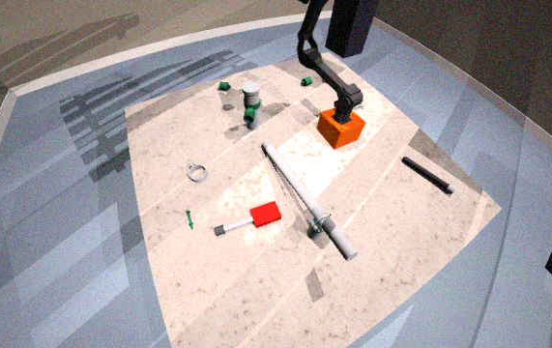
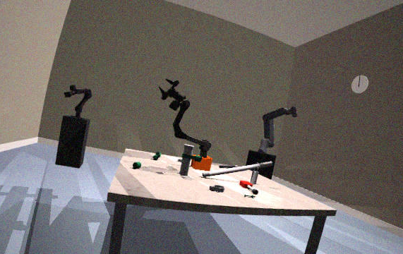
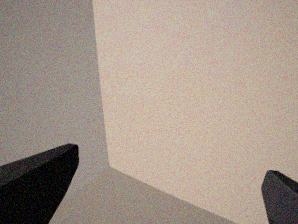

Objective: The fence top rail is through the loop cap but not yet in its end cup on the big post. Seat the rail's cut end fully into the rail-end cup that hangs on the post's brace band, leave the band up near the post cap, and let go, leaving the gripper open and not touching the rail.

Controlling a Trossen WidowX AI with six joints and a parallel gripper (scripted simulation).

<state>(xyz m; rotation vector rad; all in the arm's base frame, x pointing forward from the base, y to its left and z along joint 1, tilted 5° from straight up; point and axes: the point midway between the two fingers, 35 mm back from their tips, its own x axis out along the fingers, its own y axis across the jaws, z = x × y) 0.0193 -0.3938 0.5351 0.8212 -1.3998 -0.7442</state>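
Right now the green brace band is 300 mm ahead of my gripper tip, 250 mm to the left of it and 490 mm below it. From my gripper tip the other things lie so: green bolt 690 mm ahead, 490 mm to the left, 620 mm below; then red-headed mallet 540 mm ahead, 600 mm to the left, 610 mm below; then short line post 350 mm ahead, 760 mm to the left, 520 mm below.
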